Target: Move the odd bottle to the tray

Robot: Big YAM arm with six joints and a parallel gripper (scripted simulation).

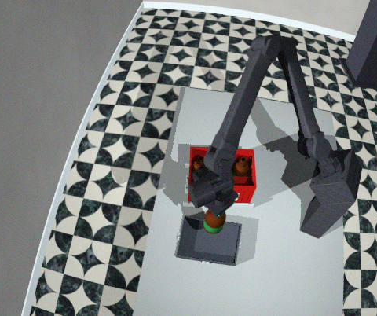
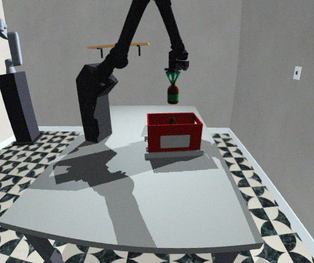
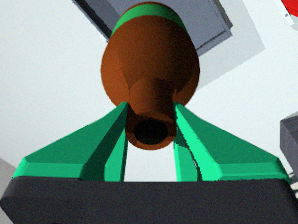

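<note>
My gripper is now 320 mm above the dark grey tray. Round my hand: crate 60 mm behind, 270 mm to the right, 250 mm below; glass bottle 60 mm behind, 310 mm to the right, 240 mm below.
</note>
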